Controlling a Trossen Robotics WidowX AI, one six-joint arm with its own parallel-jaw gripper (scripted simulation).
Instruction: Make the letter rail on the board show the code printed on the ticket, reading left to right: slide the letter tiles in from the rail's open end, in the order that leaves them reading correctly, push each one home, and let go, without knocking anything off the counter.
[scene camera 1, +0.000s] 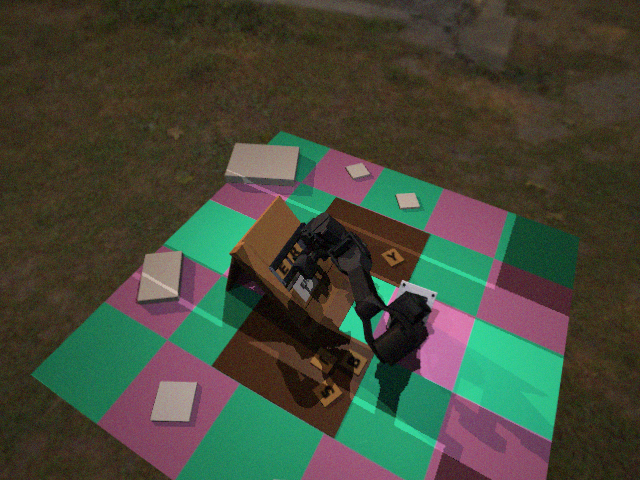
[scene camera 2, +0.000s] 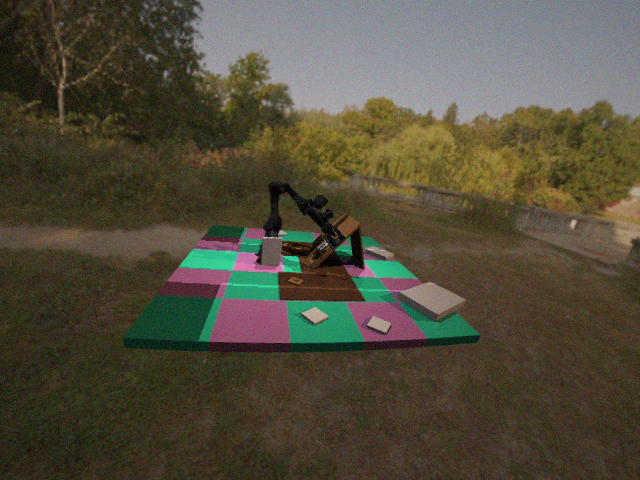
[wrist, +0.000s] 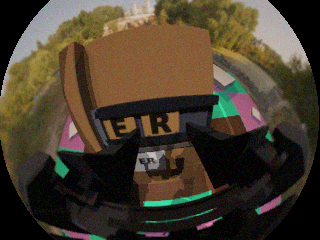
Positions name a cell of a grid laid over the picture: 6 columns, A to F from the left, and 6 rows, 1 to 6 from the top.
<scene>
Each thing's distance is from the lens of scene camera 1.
gripper (scene camera 1: C4): 1.10 m
beige block (scene camera 1: B4): 1.32 m
</scene>
